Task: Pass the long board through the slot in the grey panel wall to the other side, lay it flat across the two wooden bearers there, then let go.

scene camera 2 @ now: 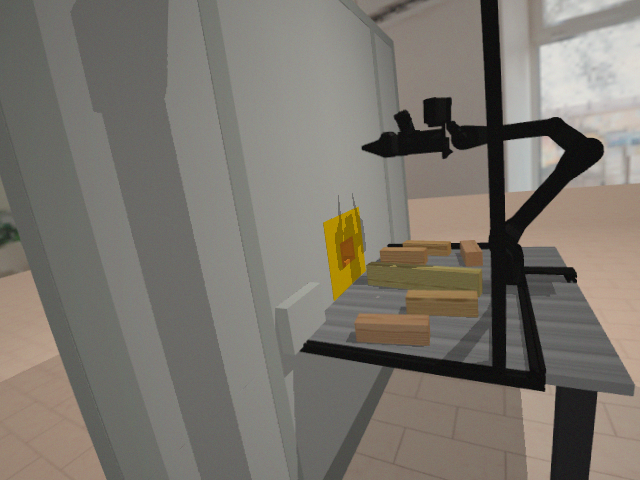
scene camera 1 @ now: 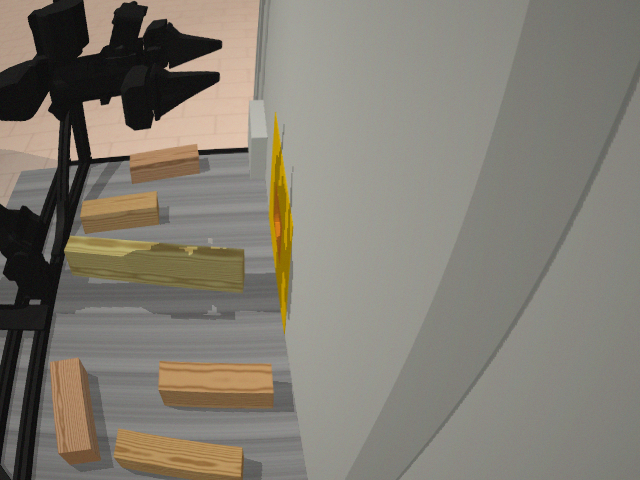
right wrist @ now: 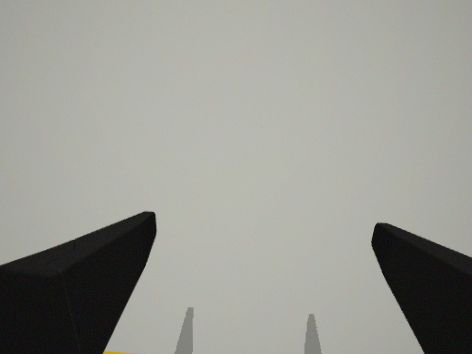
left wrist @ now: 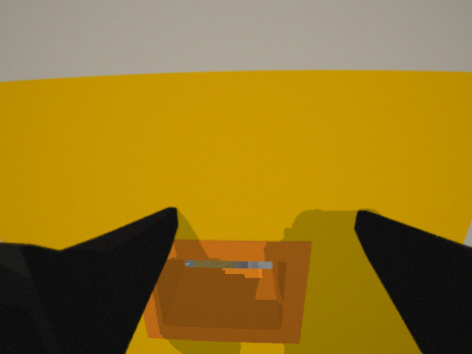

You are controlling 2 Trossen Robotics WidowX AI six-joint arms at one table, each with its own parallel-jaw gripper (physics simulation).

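Places are measured from the left arm's base along level axes (x down, y left, z ahead), in centimetres.
Where they show: left gripper, fingertip midpoint: point(left wrist: 265, 217); right gripper, fingertip midpoint: point(scene camera 2: 367, 147) point(scene camera 1: 221, 59) point(right wrist: 264, 228); right arm's base, origin of the base link: point(scene camera 2: 509, 280) point(scene camera 1: 36, 284).
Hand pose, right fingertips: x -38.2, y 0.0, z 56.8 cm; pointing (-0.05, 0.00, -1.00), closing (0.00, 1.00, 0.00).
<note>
After its pixels a point has its place.
The long greenish-yellow board point(scene camera 1: 155, 266) {x -2.7, y -1.1, z 68.0 cm} point(scene camera 2: 423, 279) {x -1.5, y -5.2, z 70.7 cm} lies on the grey table, one end towards the grey panel wall point(scene camera 1: 413, 155) {x -50.9, y 36.3, z 48.2 cm} point(scene camera 2: 305, 129) {x -44.1, y -18.5, z 48.2 cm} point(left wrist: 235, 30) {x -22.1, y -4.5, z 43.2 cm} point(right wrist: 260, 125) {x -41.6, y 0.1, z 48.2 cm}. The slot's orange rim point(scene camera 2: 342, 248) {x -8.9, y 0.1, z 45.0 cm} point(left wrist: 292, 320) {x -7.2, y -7.6, z 43.1 cm} sits in a yellow square point(scene camera 2: 336, 281) {x -3.0, y -13.2, z 48.3 cm} point(left wrist: 240, 150) {x -17.3, y -4.6, z 43.1 cm}. A thin greenish and grey strip shows through the slot. My left gripper point(left wrist: 265, 217) {x -13.8, y -5.9, z 43.3 cm} is open and empty, facing the yellow square above the slot. My right gripper point(scene camera 1: 220, 60) {x -38.3, y 0.0, z 56.8 cm} point(scene camera 2: 362, 148) {x -38.3, y 0.0, z 56.8 cm} point(right wrist: 264, 228) {x -38.3, y 0.0, z 56.8 cm} is open and empty, high above the table, pointing at the wall. Which blocks are the bearers is unclear.
Several shorter wooden blocks, among them one point(scene camera 1: 216, 384) {x -3.1, y 20.4, z 58.9 cm} near the wall and one point(scene camera 1: 119, 211) {x -2.4, y -14.8, z 76.2 cm} beside the board, lie on the table point(scene camera 1: 113, 335) {x 1.9, y 9.0, z 75.6 cm} point(scene camera 2: 578, 330) {x 1.9, y -20.6, z 102.5 cm}. A grey block point(scene camera 1: 257, 139) {x -7.7, y -27.0, z 50.1 cm} point(scene camera 2: 302, 315) {x -4.2, y -36.5, z 51.2 cm} juts from the wall. A black post point(scene camera 2: 493, 196) {x -27.2, y -38.0, z 88.3 cm} stands at the table.
</note>
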